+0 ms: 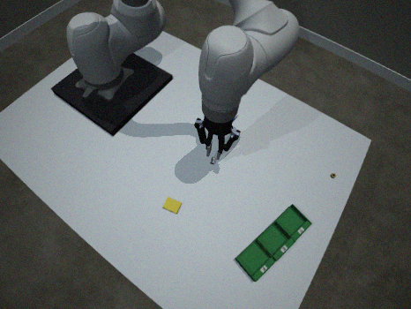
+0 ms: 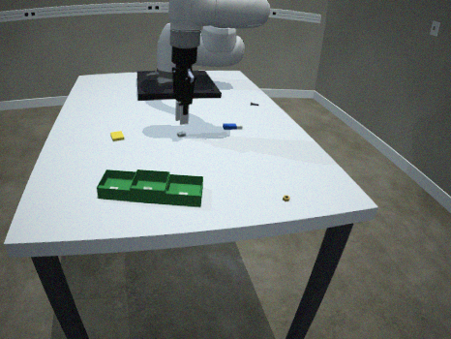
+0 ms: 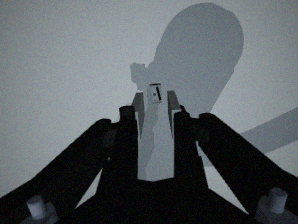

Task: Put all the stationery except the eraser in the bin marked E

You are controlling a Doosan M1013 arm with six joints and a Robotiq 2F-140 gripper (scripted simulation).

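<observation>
Now: the white pencil sharpener 7 cm below my hand. Also, from my hand: flat yellow block (6 cm behind, 20 cm to the right, 8 cm below); then green bin tray (28 cm ahead, 18 cm to the right, 6 cm below); then blue eraser (1 cm behind, 20 cm to the left, 8 cm below).
</observation>
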